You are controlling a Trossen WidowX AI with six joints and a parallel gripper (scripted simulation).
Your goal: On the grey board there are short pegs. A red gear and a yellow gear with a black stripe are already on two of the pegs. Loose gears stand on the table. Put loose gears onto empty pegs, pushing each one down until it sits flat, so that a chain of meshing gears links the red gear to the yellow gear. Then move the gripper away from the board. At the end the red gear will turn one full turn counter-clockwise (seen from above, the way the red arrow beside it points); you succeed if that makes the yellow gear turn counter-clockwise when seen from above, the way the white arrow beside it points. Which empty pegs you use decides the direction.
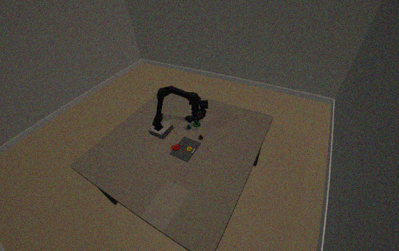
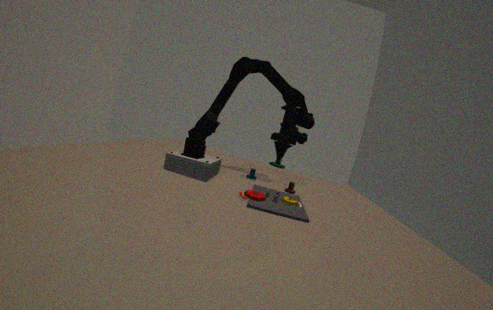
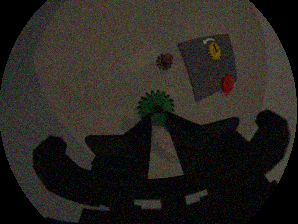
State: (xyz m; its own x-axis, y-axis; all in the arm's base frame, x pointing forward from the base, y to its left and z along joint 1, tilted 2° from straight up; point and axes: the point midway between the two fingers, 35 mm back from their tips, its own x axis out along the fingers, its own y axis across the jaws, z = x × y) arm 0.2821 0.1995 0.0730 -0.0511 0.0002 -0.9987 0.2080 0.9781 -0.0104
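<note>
My gripper tip is 21 cm to the left of the yellow gear, 9 cm above it and 8 cm short of it. From my gripper tip the other things lie so: brown gear 9 cm below, 8 cm ahead, 6 cm to the right; then green gear 1 cm below; then teal gear 9 cm below, 9 cm behind, 1 cm to the right.
</note>
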